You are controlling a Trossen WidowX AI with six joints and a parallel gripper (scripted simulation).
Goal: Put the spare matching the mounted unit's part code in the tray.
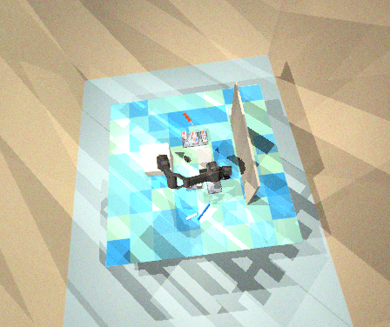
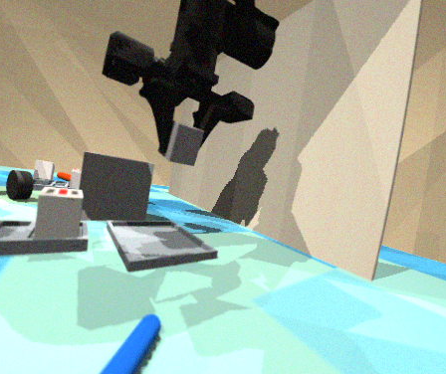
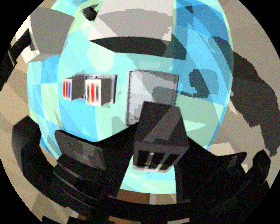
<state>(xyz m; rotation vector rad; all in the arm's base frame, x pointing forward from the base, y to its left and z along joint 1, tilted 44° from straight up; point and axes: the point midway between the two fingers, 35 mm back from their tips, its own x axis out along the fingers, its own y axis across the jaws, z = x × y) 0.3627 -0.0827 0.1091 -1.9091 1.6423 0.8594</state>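
Now: gripper tip 11 cm above the shallow dark tray and 1 cm past it. From my gripper tip the other things lie so: blue pen: 20 cm to the right, 11 cm below, 7 cm behind; then plain grey box: 17 cm to the left, 7 cm behind, 6 cm below; then dark rack: 15 cm behind, 11 cm below, 1 cm to the right.
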